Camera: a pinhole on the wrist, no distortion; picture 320 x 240 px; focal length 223.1 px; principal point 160.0 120.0 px. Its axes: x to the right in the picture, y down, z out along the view. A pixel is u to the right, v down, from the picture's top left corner.
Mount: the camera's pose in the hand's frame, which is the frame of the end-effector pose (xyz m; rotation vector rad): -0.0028 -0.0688 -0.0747 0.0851 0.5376 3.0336
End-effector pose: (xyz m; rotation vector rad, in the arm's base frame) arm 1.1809 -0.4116 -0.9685 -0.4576 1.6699 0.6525
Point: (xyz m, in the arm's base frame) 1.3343 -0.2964 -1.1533
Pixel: 49 169
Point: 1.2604 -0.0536 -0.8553
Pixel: 233 34
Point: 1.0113 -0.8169 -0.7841
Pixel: behind the camera
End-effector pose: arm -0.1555 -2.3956 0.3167 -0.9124 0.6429 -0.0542
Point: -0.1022 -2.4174 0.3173
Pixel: 59 92
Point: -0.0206 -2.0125 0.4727
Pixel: 210 130
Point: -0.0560 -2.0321 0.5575
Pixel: 240 162
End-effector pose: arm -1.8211 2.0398 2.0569 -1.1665 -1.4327 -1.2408
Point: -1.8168 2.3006 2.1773
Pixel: 80 122
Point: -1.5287 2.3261 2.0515
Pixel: 191 7
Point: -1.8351 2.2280 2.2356
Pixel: 12 108
